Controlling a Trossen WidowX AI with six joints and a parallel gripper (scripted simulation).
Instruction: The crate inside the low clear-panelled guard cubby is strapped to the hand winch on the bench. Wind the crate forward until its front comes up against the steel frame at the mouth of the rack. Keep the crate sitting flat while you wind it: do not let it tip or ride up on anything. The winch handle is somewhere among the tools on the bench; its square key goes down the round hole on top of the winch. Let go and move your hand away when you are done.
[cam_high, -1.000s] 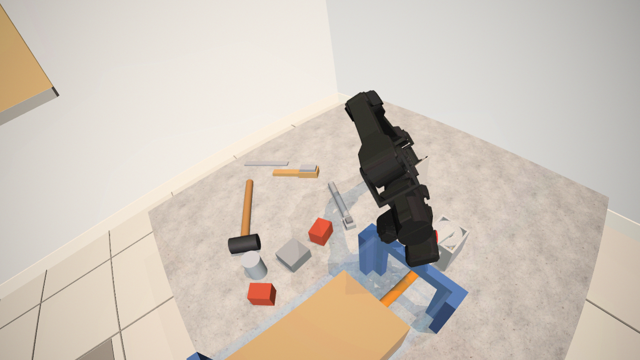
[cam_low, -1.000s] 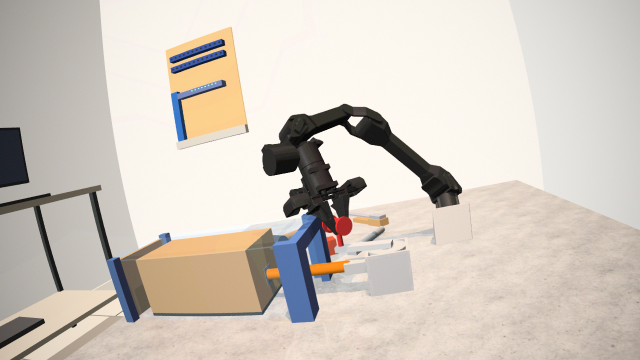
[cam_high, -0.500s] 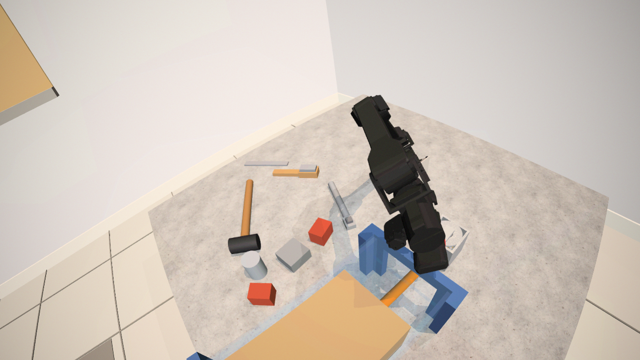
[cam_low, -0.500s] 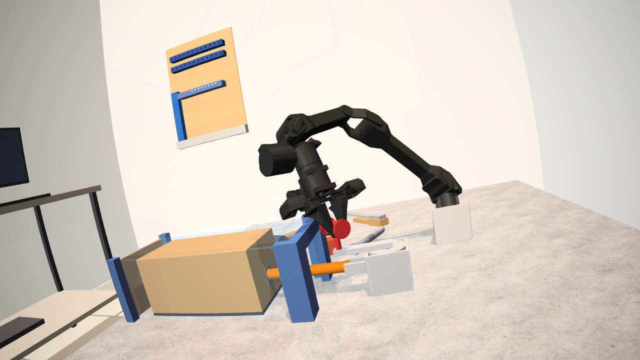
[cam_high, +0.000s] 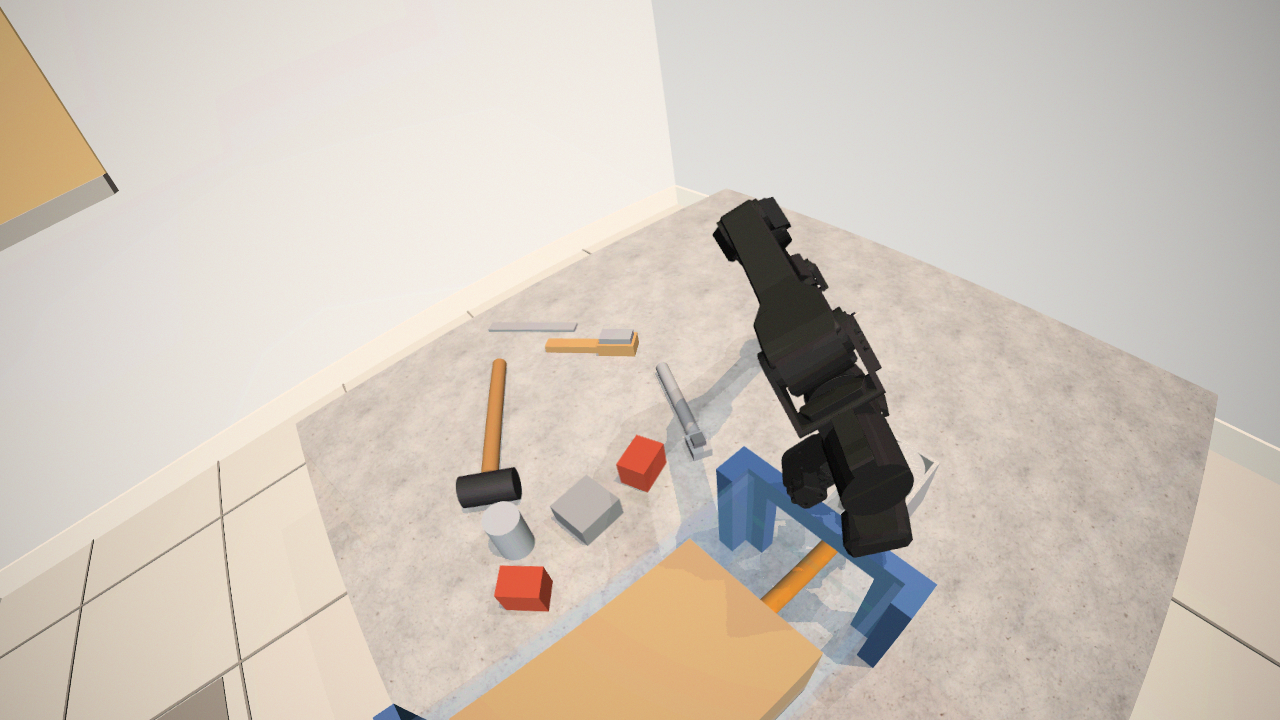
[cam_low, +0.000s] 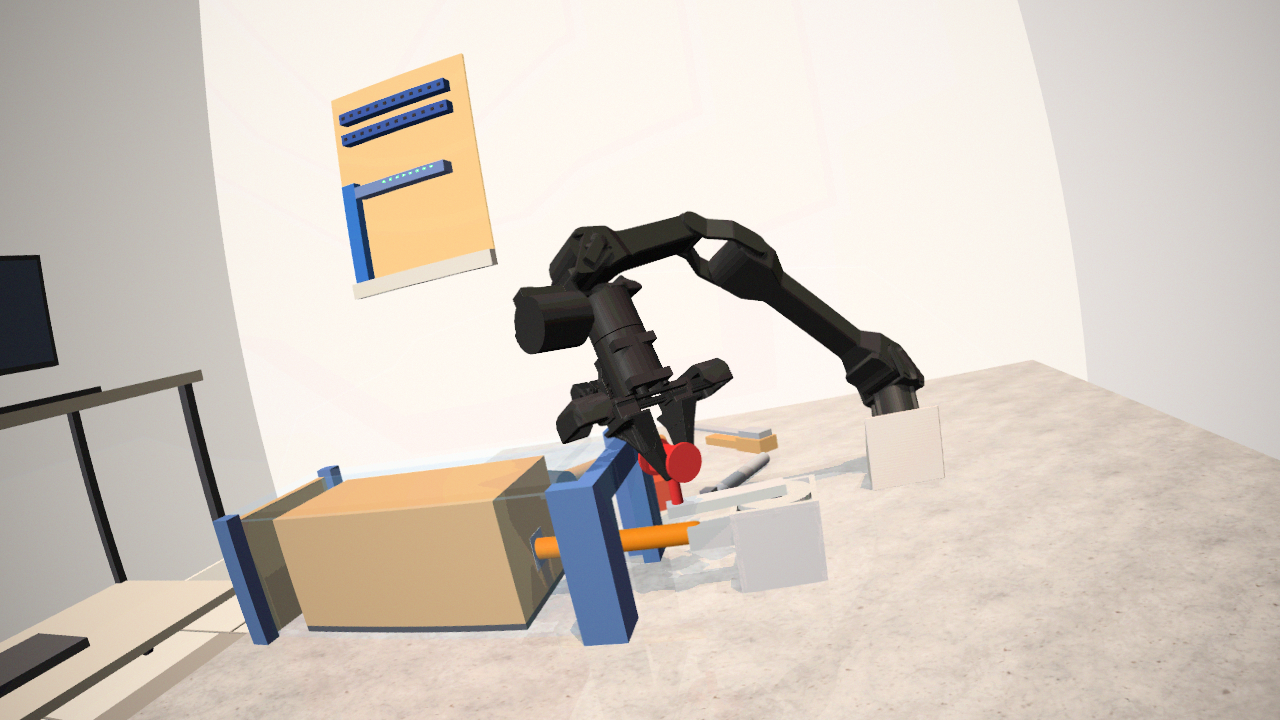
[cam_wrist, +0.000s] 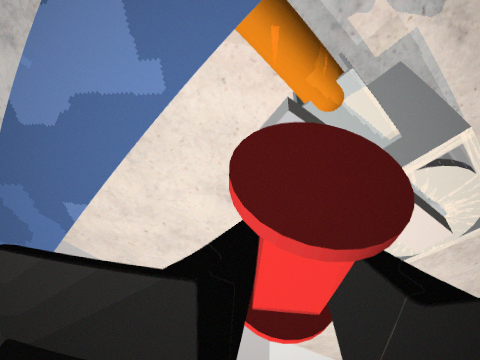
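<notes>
My gripper tip is 30 mm past the crank handle, 30 mm above it and 20 mm to the left of it. Also, from my gripper tip: blue steel frame: 70 mm ahead, 30 mm to the right, 30 mm below; red knob: 10 mm to the right, 10 mm ahead; grey winch: 100 mm below, 100 mm behind, 50 mm to the right.
</notes>
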